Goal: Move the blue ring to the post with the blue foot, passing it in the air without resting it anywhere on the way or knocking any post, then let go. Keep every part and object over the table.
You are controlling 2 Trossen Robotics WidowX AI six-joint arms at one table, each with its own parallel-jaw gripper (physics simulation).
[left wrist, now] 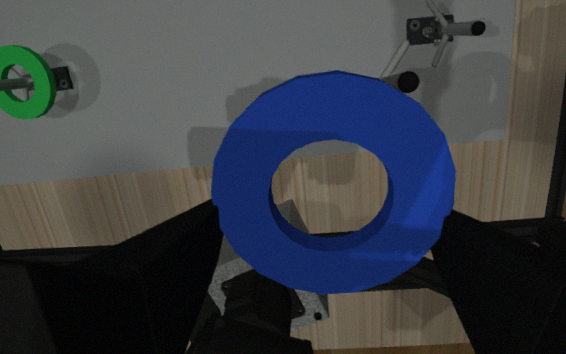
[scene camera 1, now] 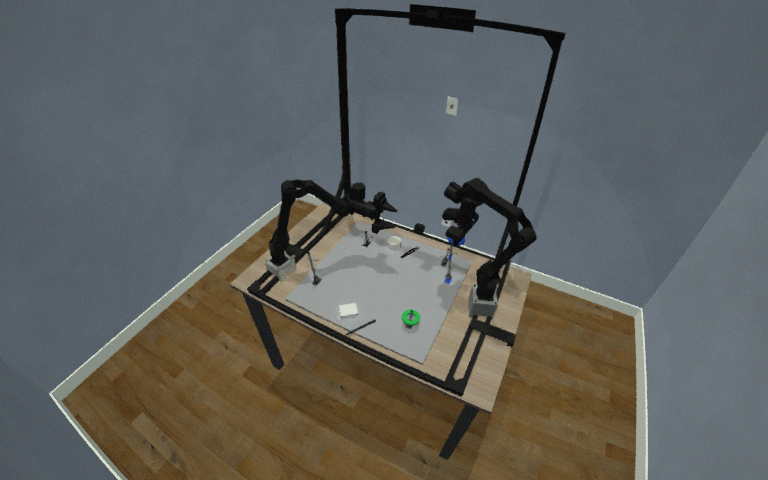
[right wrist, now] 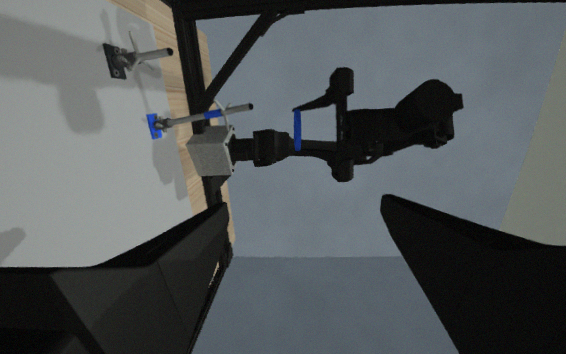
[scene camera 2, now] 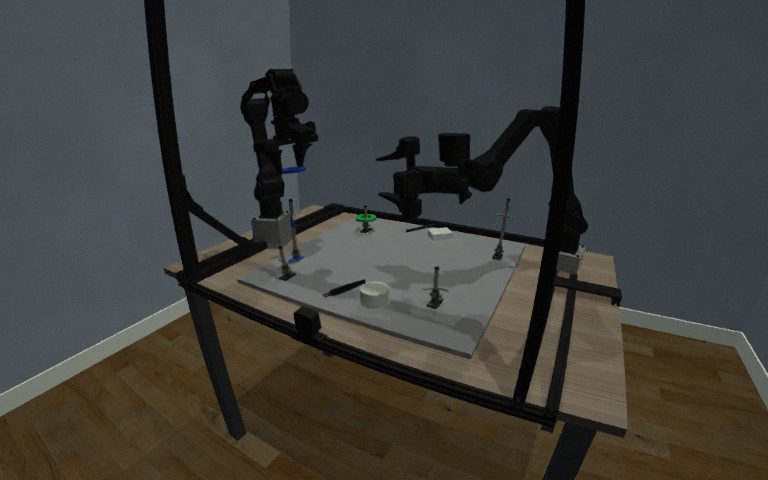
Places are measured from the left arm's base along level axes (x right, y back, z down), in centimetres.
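Pixels of known places: left gripper, fingertip midpoint: (left wrist: 325,215) (right wrist: 293,130) (scene camera 2: 290,172); right gripper, fingertip midpoint: (scene camera 1: 396,219) (right wrist: 304,206) (scene camera 2: 377,176); left arm's base at its link origin: (left wrist: 263,297) (scene camera 1: 484,294) (right wrist: 232,149) (scene camera 2: 271,215); right arm's base at its link origin: (scene camera 1: 279,260) (scene camera 2: 566,248).
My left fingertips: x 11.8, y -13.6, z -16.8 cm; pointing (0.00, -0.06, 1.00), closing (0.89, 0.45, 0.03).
Ahead of a thing's pixels: the offset from my left fingertips to its middle. "spot": to the spot under its first point.
The blue ring @[dz -0.7, dx +0.5, dy -0.9 cm] (scene camera 1: 456,241) (scene camera 2: 293,169) (left wrist: 335,107) (right wrist: 297,131) is held flat in the air by my left gripper (left wrist: 325,215) (right wrist: 293,130), which is shut on its opposite outer edges. The post with the blue foot @[spot: dz +24.8, dx +1.5, dy -0.3 cm] (scene camera 1: 448,280) (scene camera 2: 296,258) (right wrist: 154,126) stands upright, with a blue band and cross pins higher up. The ring is above its top height. In the left wrist view a post tip @[spot: dz +6.1, dx +5.3, dy -1.8 cm] (left wrist: 408,81) shows beside the ring's upper right rim, outside the hole; its foot is hidden. My right gripper (scene camera 1: 393,219) (scene camera 2: 378,177) (right wrist: 304,206) is open and empty, well away from the ring.
A short dark-footed post @[spot: dz +22.4, dx +14.2, dy -2.0 cm] (scene camera 2: 284,268) (left wrist: 430,30) stands near the blue-footed one. A green ring @[dz +20.6, dx -24.5, dy -15.5 cm] (scene camera 1: 404,318) (scene camera 2: 359,217) (left wrist: 45,85) is around another post. Other posts (scene camera 1: 312,268) (scene camera 2: 435,291), a white cup @[dz +23.5, dx +21.6, dy -27.3 cm] (scene camera 1: 394,242) (scene camera 2: 374,294) and a white box @[dz +24.3, dx -22.4, dy -40.9 cm] (scene camera 1: 348,310) (scene camera 2: 440,233) stand on the mat.
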